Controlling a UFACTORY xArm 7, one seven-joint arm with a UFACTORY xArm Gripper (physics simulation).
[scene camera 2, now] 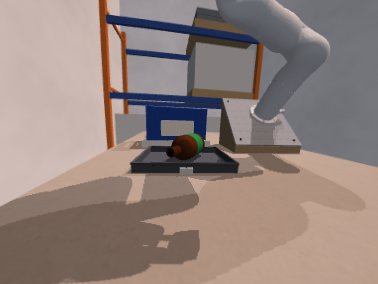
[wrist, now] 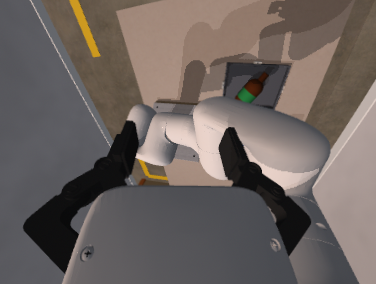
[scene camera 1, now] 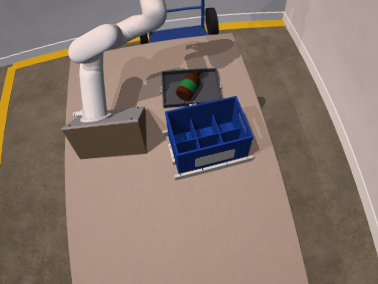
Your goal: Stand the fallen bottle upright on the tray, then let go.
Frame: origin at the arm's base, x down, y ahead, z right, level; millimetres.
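Where they show: gripper, between the fingertips: (wrist: 181, 134); arm's base, origin of its link: (scene camera 2: 262, 114) (scene camera 1: 95, 118).
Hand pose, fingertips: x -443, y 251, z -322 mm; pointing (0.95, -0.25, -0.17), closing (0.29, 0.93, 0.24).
Things, the pixels of their top centre, and the offset from my fingertips.
- brown bottle, centre of its top: (scene camera 2: 185, 134) (scene camera 1: 190, 77) (wrist: 253, 92) dx +522, dy +150, dz +144 mm
- blue crate, centre of its top: (scene camera 1: 208, 123) (scene camera 2: 175, 109) dx +426, dy +156, dz +446 mm
A brown bottle (scene camera 1: 188, 86) (scene camera 2: 187, 146) (wrist: 251, 90) with a green band lies on its side in the dark grey tray (scene camera 1: 212, 101) (scene camera 2: 150, 169) (wrist: 281, 90). In scene camera 1 its neck points to the back right and rests at the tray's far rim; its base is toward the crate. In scene camera 2 the neck points toward the camera. My gripper (wrist: 181, 134) is open and empty, its two black fingers wide apart, high above the table and away from the bottle. The gripper does not show in the two scene views.
A blue crate (scene camera 1: 214, 148) (scene camera 2: 151, 122) with compartments stands beside the tray, with white rails (scene camera 1: 215, 168) around its foot. The arm's base box (scene camera 1: 111, 141) (scene camera 2: 260, 135) stands left of both in scene camera 1. A blue trolley (scene camera 1: 178, 34) stands beyond the table, and an orange and blue rack (scene camera 2: 106, 75) behind.
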